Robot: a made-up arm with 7 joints. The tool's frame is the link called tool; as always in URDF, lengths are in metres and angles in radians. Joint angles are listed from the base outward. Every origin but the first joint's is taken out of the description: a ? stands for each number. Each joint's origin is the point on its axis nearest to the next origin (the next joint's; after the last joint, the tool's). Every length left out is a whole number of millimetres.
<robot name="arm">
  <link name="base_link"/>
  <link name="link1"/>
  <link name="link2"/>
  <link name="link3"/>
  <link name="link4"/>
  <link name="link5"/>
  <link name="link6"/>
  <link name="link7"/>
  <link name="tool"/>
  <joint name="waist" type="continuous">
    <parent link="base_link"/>
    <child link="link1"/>
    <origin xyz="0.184 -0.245 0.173" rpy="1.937 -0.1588 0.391"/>
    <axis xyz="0 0 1"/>
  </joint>
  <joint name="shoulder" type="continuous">
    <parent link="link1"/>
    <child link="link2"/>
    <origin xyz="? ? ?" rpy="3.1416 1.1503 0"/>
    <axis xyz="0 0 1"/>
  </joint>
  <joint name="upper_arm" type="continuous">
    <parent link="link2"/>
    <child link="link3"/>
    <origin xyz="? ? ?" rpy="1.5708 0 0.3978"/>
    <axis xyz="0 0 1"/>
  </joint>
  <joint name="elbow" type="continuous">
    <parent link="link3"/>
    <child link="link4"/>
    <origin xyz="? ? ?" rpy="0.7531 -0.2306 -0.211"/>
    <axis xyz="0 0 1"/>
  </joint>
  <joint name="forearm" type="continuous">
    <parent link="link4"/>
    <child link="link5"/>
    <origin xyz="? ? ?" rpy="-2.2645 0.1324 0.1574"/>
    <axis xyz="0 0 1"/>
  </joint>
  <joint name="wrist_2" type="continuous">
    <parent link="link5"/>
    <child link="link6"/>
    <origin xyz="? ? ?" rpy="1.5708 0 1.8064"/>
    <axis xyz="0 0 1"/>
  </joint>
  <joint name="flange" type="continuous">
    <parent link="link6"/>
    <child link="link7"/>
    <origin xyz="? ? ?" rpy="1.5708 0 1.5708"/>
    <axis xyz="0 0 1"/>
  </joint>
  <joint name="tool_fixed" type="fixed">
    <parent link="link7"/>
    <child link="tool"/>
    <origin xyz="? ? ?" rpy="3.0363 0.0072 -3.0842"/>
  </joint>
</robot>
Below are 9 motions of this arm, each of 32 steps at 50 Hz.
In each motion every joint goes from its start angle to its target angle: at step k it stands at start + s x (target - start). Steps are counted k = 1, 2, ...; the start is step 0. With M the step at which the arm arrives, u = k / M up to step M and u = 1 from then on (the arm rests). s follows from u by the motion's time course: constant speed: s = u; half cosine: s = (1 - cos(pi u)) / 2; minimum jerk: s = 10 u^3 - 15 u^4 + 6 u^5.
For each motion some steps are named. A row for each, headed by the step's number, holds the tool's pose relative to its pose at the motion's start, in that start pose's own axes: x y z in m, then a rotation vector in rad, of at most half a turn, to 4 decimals.
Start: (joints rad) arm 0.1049 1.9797 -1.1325 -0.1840 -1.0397 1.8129 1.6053
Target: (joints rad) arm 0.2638 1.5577 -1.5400 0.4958 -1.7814 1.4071 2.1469
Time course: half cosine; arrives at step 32
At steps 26, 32:
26: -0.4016 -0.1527 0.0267 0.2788 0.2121 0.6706
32: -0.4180 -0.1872 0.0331 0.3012 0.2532 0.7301

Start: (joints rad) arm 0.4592 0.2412 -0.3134 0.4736 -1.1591 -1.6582 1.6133
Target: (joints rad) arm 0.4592 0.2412 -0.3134 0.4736 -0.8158 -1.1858 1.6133
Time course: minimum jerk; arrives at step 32
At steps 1, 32:
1: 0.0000 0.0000 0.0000 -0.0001 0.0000 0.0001
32: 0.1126 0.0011 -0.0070 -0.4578 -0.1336 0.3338

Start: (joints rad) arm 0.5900 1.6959 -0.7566 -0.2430 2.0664 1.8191 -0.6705
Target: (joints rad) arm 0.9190 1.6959 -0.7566 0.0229 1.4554 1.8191 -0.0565
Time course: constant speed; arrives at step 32
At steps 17, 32:
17: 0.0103 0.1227 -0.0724 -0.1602 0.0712 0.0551
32: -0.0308 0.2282 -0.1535 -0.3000 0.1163 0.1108

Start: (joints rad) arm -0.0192 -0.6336 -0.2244 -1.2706 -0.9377 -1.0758 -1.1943
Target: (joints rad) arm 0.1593 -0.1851 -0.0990 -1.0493 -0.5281 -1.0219 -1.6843
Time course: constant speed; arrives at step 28
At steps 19, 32:
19: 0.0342 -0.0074 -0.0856 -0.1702 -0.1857 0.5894
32: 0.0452 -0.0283 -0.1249 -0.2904 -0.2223 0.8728

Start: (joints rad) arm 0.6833 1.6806 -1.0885 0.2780 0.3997 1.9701 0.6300
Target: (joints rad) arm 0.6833 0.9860 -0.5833 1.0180 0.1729 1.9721 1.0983
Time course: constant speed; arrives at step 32
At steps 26, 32:
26: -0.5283 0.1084 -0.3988 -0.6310 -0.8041 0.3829
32: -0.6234 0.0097 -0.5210 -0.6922 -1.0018 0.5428

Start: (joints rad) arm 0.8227 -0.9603 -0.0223 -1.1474 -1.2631 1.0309 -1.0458
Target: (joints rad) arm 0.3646 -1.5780 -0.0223 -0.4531 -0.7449 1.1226 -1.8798
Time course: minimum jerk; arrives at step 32
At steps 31, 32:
31: 0.2212 0.3948 -0.3011 0.7053 -0.0955 0.8836
32: 0.2213 0.3949 -0.3011 0.7054 -0.0957 0.8839

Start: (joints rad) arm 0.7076 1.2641 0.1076 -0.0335 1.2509 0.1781 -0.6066
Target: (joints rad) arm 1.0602 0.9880 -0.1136 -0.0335 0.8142 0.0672 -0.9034
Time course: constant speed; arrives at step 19
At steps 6, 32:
6: 0.0117 0.1147 0.0558 0.3004 -0.0613 0.0663
32: 0.0603 0.2642 0.2757 0.9111 -0.2859 0.0695

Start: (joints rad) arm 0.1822 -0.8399 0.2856 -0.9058 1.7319 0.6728 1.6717
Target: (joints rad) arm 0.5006 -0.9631 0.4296 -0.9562 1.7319 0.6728 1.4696
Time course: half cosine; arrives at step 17
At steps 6, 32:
6: -0.0482 -0.0028 0.0251 0.0055 0.1079 0.0532
32: -0.1553 -0.0060 0.1120 0.0459 0.3912 0.1745

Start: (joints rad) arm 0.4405 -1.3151 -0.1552 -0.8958 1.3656 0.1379 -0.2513
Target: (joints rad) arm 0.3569 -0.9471 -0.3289 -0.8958 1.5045 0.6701 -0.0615
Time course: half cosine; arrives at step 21
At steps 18, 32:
18: -0.2663 -0.2124 -0.1505 -0.2340 0.9050 -0.3542
32: -0.2828 -0.2225 -0.1520 -0.2467 0.9511 -0.3763

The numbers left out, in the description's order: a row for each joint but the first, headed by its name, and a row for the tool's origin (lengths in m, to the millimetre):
shoulder: -0.327 0.138 0
upper_arm: 0.002 -0.136 0
elbow: 0.097 0.086 0
forearm: 0.087 -0.42 0
wrist_2: -0.032 0.335 0
flange: 0.086 -0.036 0
tool: -0.082 -0.004 0

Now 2 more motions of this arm.
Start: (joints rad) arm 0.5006 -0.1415 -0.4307 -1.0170 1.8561 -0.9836 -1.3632
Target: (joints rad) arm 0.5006 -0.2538 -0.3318 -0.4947 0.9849 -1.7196 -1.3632
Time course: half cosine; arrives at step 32
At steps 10, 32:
10: 0.0712 -0.1097 0.0257 -0.2386 -0.1266 -0.2805
32: 0.0843 -0.5121 0.2931 -1.0953 -0.3911 -1.3297

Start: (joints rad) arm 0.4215 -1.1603 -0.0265 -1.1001 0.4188 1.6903 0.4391
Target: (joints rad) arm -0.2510 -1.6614 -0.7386 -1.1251 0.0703 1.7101 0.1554
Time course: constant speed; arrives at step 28
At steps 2, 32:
2: -0.0002 0.0078 -0.0591 -0.0397 0.0773 0.0414
32: -0.4136 -0.0291 -0.7214 -0.0681 1.2594 0.4969

